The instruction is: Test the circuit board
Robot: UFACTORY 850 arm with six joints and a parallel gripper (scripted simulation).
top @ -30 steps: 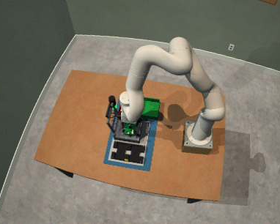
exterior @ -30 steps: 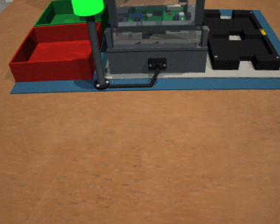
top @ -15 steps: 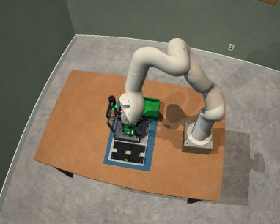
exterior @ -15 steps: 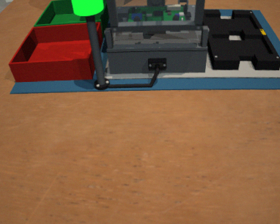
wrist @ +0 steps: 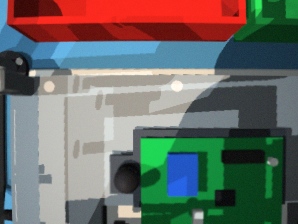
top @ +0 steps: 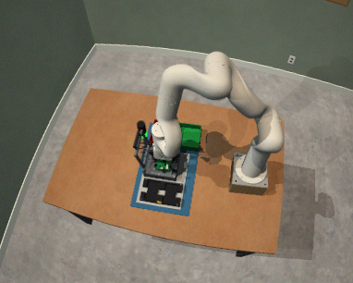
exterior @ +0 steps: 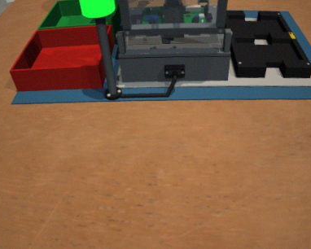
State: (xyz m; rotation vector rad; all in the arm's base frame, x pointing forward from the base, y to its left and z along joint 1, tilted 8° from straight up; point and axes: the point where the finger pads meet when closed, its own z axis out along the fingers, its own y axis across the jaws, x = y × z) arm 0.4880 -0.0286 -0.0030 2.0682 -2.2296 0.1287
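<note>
Right now the green circuit board is 1 cm below my hand. From my hand the other things lie so: green bin (19 cm to the right, 12 cm behind, 7 cm below); then lid (12 cm ahead, 10 cm above, 1 cm to the right); then red bin (20 cm to the right, 7 cm below, 3 cm ahead).
</note>
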